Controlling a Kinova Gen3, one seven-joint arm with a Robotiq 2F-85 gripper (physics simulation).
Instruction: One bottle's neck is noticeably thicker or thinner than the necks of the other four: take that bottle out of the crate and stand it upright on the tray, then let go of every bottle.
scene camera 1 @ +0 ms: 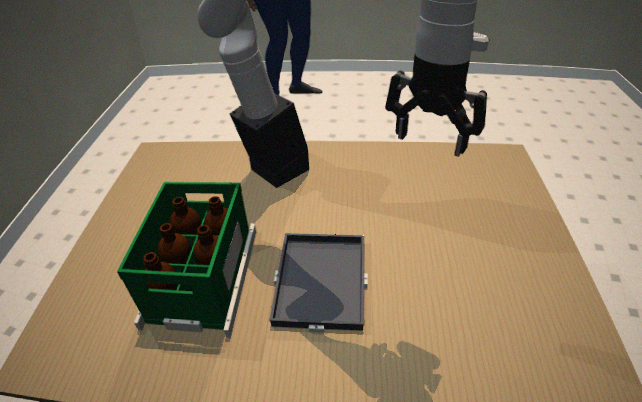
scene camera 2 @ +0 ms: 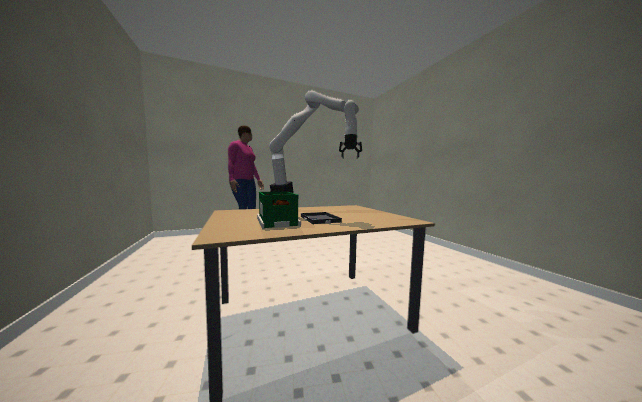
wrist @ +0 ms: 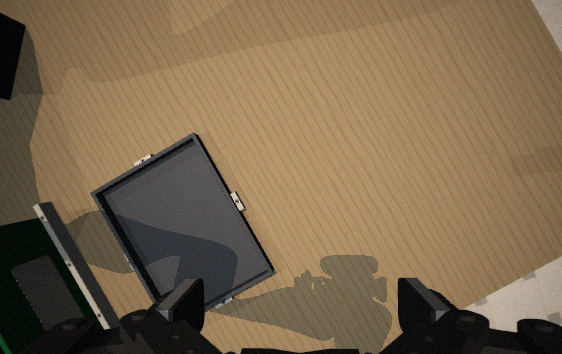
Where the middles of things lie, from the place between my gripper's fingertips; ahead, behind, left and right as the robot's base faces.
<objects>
The dark grey tray (scene camera 1: 320,281) lies 90 mm behind my hand, 170 mm to the right of it and 390 mm below it. From my hand the other things lie so: green crate (scene camera 1: 204,292): 140 mm behind, 440 mm to the right, 310 mm below; then light rail (scene camera 1: 228,328): 120 mm behind, 350 mm to the right, 380 mm below; then red-labelled bottle (scene camera 1: 203,250): 130 mm behind, 400 mm to the right, 310 mm below.
</objects>
